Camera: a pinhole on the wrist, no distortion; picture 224 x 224 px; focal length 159.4 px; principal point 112.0 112.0 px. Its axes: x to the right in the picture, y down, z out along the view. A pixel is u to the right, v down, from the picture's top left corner.
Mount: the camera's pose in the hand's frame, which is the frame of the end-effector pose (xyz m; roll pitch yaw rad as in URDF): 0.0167 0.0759 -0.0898 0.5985 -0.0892 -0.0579
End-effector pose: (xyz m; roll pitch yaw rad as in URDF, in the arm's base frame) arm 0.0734 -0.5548 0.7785 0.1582 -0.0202 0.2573
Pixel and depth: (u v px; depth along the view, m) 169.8 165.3 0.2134
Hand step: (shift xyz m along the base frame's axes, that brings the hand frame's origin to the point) 0.0684 0.0080 0.1343
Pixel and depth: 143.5 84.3 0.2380
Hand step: 0.0627 -0.0935 0.0719
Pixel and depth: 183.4 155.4 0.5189
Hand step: 0.2232 -0.1250 0.4182
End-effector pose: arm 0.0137 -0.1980 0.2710 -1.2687 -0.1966 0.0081
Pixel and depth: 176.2 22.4 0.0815
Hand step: 0.0413 -0.0459 0.0035
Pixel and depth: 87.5 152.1 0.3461
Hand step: -0.0952 0.2150 0.0950
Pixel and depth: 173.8 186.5 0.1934
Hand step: 0.0679 0.1330 0.0148
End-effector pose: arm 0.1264 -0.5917 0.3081 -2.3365 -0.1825 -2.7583
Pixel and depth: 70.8 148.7 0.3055
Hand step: 0.1279 -0.1231 -0.1268
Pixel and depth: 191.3 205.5 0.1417
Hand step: -0.0765 -0.0468 -0.0850
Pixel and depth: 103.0 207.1 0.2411
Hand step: 0.0262 -0.0899 -0.1757
